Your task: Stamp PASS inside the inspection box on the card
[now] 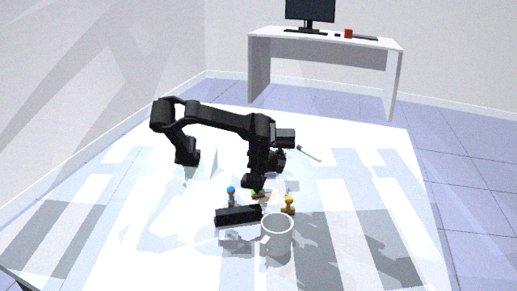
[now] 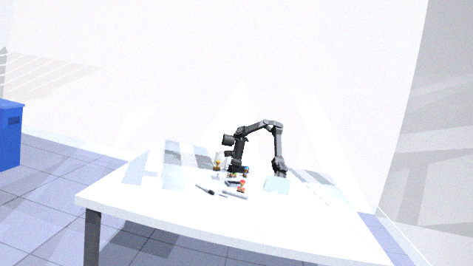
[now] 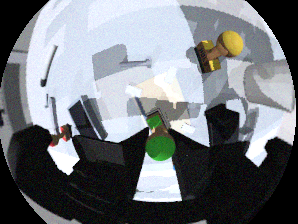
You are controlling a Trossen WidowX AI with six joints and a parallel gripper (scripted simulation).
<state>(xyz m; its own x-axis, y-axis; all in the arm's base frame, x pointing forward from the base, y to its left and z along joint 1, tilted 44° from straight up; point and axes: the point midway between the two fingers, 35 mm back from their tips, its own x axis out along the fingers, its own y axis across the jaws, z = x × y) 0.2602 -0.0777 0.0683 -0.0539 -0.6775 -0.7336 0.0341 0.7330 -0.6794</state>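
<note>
Now: the green-knobbed PASS stamp right at my gripper tip. Also, from my gripper tip: yellow-knobbed stamp: 100 mm ahead, 70 mm to the right; then blue-knobbed stamp: 70 mm behind, 50 mm to the right; then white card: 20 mm ahead, 10 mm to the right, 30 mm below.
</note>
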